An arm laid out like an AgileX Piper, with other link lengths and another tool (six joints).
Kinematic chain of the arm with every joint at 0, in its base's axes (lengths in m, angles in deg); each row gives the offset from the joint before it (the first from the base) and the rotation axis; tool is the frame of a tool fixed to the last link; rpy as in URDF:
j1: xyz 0 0 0.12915 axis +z
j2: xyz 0 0 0 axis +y
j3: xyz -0.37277 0 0.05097 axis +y
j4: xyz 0.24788 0 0.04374 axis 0.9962 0 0.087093
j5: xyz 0 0 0 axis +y
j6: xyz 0.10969 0 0.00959 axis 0.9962 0 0.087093
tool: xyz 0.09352 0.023 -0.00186 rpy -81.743 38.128 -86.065
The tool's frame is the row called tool.
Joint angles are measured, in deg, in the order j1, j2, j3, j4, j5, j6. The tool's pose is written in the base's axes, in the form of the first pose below.
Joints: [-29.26, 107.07, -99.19, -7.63, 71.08, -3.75]
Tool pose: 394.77 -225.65 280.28; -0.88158 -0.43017 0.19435; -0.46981 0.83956 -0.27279; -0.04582 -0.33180 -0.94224
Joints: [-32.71, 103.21, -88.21, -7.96, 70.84, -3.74]
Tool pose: 339.20 -223.80 254.97; -0.90897 -0.40948 0.07816; -0.41619 0.88068 -0.22624; 0.02380 -0.23817 -0.97093
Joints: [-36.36, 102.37, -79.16, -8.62, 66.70, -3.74]
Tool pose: 302.84 -231.13 220.40; -0.92598 -0.37754 0.00492; -0.37115 0.90775 -0.19555; 0.06936 -0.18290 -0.98068
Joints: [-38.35, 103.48, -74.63, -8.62, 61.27, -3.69]
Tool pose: 294.63 -240.07 193.96; -0.93401 -0.35725 0.00011; -0.35085 0.91720 -0.18882; 0.06735 -0.17639 -0.98201
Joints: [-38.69, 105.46, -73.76, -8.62, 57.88, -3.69]
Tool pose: 301.16 -247.13 177.33; -0.93386 -0.35751 0.00955; -0.35263 0.91601 -0.19125; 0.05963 -0.18197 -0.98149
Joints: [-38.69, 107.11, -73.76, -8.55, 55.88, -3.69]
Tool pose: 308.10 -251.74 166.24; -0.93280 -0.36000 0.01685; -0.35637 0.91440 -0.19203; 0.05373 -0.18513 -0.98124
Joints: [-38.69, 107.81, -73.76, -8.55, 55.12, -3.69]
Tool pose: 310.66 -253.52 161.47; -0.93225 -0.36135 0.01845; -0.35799 0.91381 -0.19183; 0.05246 -0.18543 -0.98126
